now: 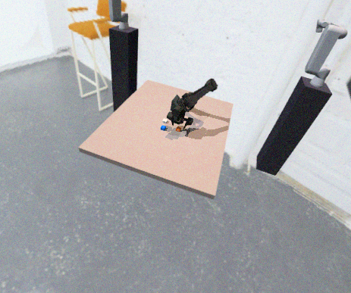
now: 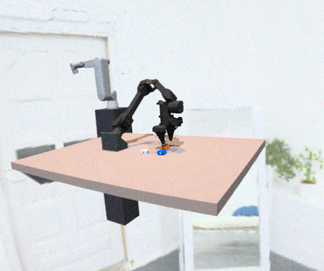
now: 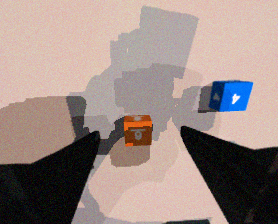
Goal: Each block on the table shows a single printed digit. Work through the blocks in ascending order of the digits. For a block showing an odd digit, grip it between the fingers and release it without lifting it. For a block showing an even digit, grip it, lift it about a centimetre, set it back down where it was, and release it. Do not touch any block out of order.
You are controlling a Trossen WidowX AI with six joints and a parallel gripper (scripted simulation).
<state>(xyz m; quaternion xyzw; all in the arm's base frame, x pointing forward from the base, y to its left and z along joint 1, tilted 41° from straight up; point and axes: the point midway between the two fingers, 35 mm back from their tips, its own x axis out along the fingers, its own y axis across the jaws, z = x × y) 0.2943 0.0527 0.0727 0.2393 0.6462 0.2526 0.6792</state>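
Right now my gripper tip is 20 mm above the orange block and 10 mm past it. From my gripper tip the other things lie so: blue block (110 mm to the right, 30 mm ahead, 20 mm below); then white block (130 mm to the right, 60 mm behind, 20 mm below).
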